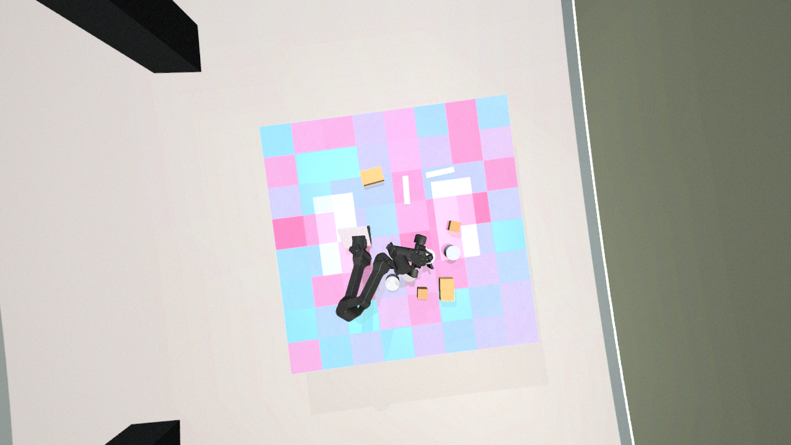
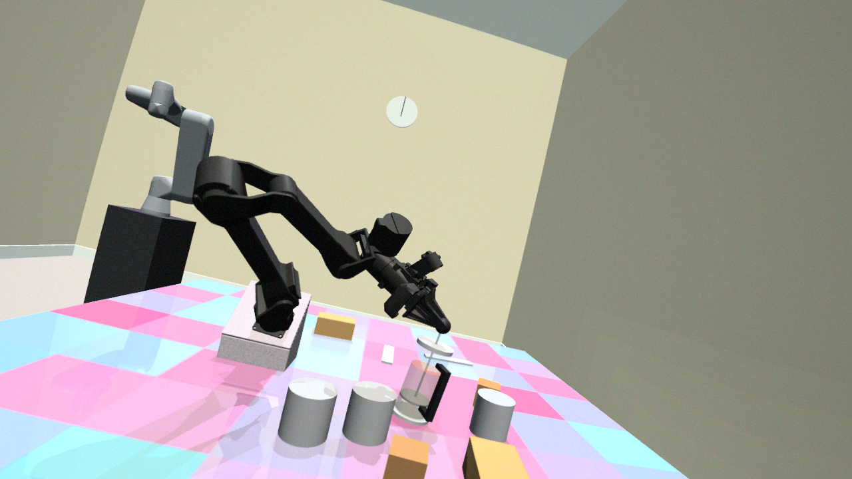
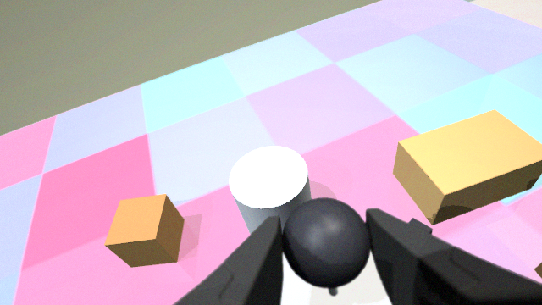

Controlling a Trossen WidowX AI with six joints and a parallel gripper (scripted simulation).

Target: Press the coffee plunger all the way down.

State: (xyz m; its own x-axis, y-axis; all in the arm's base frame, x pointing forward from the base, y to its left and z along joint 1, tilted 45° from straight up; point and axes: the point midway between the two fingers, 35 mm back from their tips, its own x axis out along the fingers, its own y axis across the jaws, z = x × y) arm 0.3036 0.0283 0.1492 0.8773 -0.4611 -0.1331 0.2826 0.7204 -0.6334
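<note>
Now: the coffee press 90 mm below my gripper tip, 10 mm to the right of it and 10 mm behind it.
</note>
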